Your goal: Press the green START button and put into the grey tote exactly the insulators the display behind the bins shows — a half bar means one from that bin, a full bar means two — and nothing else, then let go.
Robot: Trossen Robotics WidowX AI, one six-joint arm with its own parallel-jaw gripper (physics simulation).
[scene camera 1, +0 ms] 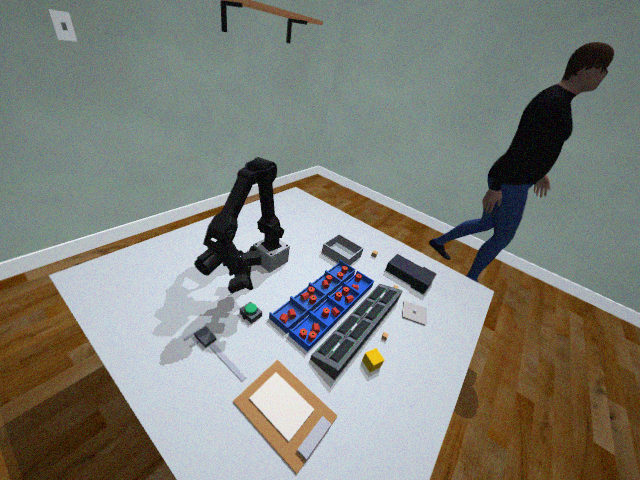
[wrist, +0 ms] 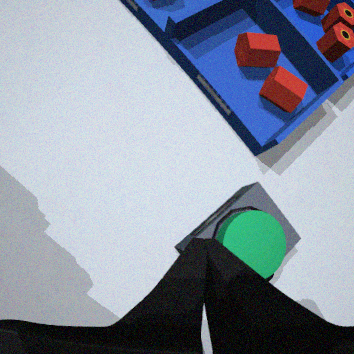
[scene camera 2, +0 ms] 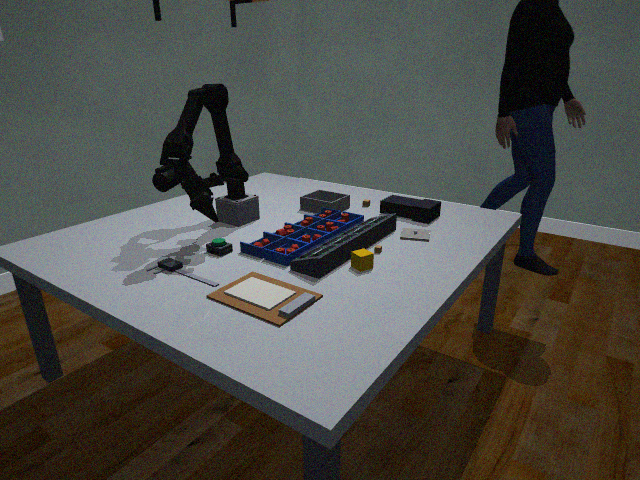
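The green START button (scene camera 1: 251, 308) (scene camera 2: 219, 241) (wrist: 255, 242) sits on its dark base. My gripper (scene camera 1: 239, 285) (scene camera 2: 216, 220) (wrist: 201, 248) is shut and empty. It hangs above the table on the arm-base side of the button; in the wrist view its tips overlap the edge of the button's base. The blue bins (scene camera 1: 282, 328) (scene camera 2: 264, 255) (wrist: 212, 65) hold red insulators (scene camera 1: 292, 313) (wrist: 257, 50); two lie in the bin corner nearest the button. The grey tote (scene camera 1: 338, 256) (scene camera 2: 314, 203) shows no red insulator inside. The display (scene camera 1: 356, 329) (scene camera 2: 343, 249) has faint bars, too small to read.
A black box (scene camera 1: 410, 272) (scene camera 2: 409, 207) stands beyond the tote. A yellow cube (scene camera 1: 372, 359) (scene camera 2: 361, 259) and a pale plate (scene camera 1: 414, 312) lie behind the display. A clipboard (scene camera 1: 281, 405) (scene camera 2: 260, 292) and a caliper-like tool (scene camera 1: 205, 336) (scene camera 2: 170, 264) lie beyond the button. A person (scene camera 1: 540, 134) stands beyond the table.
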